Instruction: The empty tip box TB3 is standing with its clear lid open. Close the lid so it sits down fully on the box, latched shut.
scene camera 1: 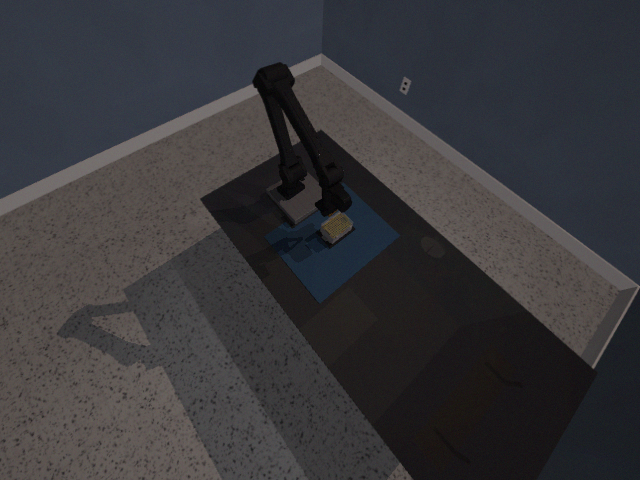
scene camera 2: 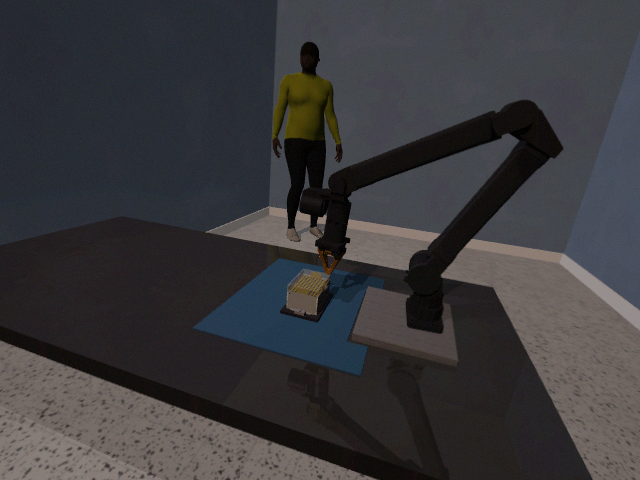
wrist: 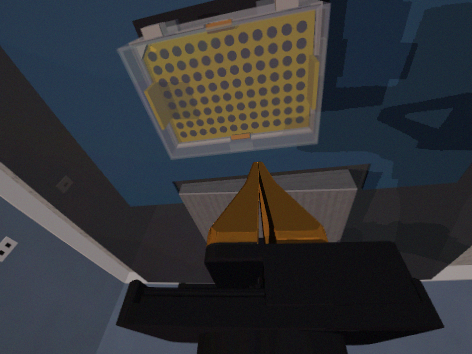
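Seen in the pictures: gripper, fingertip midpoint: (scene camera 1: 328, 215) (scene camera 2: 327, 274) (wrist: 257, 168); arm's base, link origin: (scene camera 1: 291, 189) (scene camera 2: 422, 316).
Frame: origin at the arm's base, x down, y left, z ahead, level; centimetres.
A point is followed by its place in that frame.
Observation:
The tip box TB3 (scene camera 1: 339, 236) {x -4.1, y -3.2, z 35.6 cm} (scene camera 2: 302, 302) {x -1.1, y 6.1, z 31.3 cm} (wrist: 225, 82) {x -5.2, y 0.0, z 32.3 cm} has white walls and a yellow holed rack, and stands upright on a dark base (scene camera 2: 326, 307) {x 2.5, y 0.1, z 25.7 cm}. Its clear lid (scene camera 2: 306, 271) {x -5.2, y -4.5, z 33.3 cm} (wrist: 280, 145) {x -5.2, y -2.8, z 26.8 cm} is lowered over the rack, with its rim around the box top; whether it is fully seated or latched cannot be told. My gripper (scene camera 1: 331, 213) {x -7.2, y -0.9, z 26.5 cm} (scene camera 2: 329, 272) {x -7.2, y -0.9, z 26.5 cm} (wrist: 257, 168) {x -7.2, y -0.9, z 26.5 cm} is shut and empty, its orange fingertips together and pointing down. It is near the box's robot-side edge, at about lid height in scene camera 2; contact cannot be made out.
A blue mat (scene camera 1: 330, 279) {x 2.5, y -18.6, z 45.7 cm} (scene camera 2: 242, 320) {x 2.5, y 13.8, z 44.5 cm} (wrist: 100, 130) {x 2.5, y 18.3, z 28.3 cm} lies under the box on the dark table (scene camera 1: 403, 330) {x 2.8, y -12.6, z 80.8 cm} (scene camera 2: 129, 289) {x 2.8, y 10.2, z 80.4 cm}. The arm stands on a pale board (scene camera 1: 305, 209) {x -0.3, y -3.2, z 13.8 cm} (scene camera 2: 382, 325) {x 0.4, y 7.2, z 10.3 cm} (wrist: 200, 200) {x 0.5, y 9.6, z 15.4 cm} beside the mat. A person in yellow (scene camera 2: 306, 108) stands behind the table.

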